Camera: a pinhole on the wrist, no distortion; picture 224 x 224 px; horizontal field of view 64.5 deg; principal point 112.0 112.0 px. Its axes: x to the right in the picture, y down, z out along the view. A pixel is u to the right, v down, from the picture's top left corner.
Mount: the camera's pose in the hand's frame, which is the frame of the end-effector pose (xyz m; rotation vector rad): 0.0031 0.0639 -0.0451 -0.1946 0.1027 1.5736
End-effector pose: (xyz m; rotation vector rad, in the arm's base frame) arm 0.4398 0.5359 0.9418 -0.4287 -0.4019 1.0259
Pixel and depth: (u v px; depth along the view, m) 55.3 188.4 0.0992
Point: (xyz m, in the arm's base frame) 0.3536 0.5275 0.9572
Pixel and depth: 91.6 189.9 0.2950
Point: 0.1886 0.4847 1.0868
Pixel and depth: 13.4 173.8 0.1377
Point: 0.3536 0.5113 1.0143
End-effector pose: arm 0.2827 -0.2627 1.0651 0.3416 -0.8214 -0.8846
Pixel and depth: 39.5 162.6 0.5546
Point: -0.2175 -0.1175 1.2887
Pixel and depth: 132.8 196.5 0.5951
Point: -0.0840 0.1628 1.3820
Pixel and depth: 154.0 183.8 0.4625
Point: 0.0616 0.0821 1.3555
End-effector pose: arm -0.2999 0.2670 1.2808 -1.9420 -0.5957 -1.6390
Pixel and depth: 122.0 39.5 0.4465
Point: 0.1384 0.3894 1.3671
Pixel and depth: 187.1 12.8 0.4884
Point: 0.2812 0.2537 1.4311
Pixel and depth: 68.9 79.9 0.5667
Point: 0.1445 0.5881 1.2789
